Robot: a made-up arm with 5 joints.
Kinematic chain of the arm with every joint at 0, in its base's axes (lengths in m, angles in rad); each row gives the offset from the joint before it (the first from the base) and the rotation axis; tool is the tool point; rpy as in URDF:
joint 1: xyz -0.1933 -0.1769 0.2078 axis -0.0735 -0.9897 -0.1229
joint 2: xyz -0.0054 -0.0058 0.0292 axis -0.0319 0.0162 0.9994
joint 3: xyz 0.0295 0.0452 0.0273 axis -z
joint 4: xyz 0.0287 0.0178 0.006 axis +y
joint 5: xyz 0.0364 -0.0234 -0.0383 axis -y
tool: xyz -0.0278 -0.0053 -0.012 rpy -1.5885 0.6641 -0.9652
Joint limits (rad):
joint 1: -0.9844..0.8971
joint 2: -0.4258..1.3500
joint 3: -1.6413..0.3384
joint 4: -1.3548..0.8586
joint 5: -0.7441..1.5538
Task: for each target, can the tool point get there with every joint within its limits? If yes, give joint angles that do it. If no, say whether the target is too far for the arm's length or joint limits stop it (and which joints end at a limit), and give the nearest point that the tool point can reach.
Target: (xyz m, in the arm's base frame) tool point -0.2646 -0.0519 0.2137
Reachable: yes | joints 0.1851 1.2101 -0.8620 -0.6613 0.8631
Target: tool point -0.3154 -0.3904 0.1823
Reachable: no: too far | nearest point -0.2303 -0.1562 0.2107 | short by 0.251 m
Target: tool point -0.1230 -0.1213 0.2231
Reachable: yes | joints -0.2976 0.2802 -0.0621 -0.5755 -0.4549
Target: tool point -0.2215 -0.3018 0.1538
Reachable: no: joint limits stop it (at a limit: joint 1, joint 2, joint 3, joint 5) | nearest point -0.1558 -0.1947 0.1333 | short by 0.127 m
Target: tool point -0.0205 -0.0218 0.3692
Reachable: no: too far | nearest point -0.0841 -0.0798 0.3098 | short by 0.105 m
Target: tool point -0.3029 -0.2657 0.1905
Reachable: no: joint limits stop it (at a limit: joint 2, joint 3, joint 4) | nearest point -0.2304 -0.1558 0.2081 | short by 0.133 m
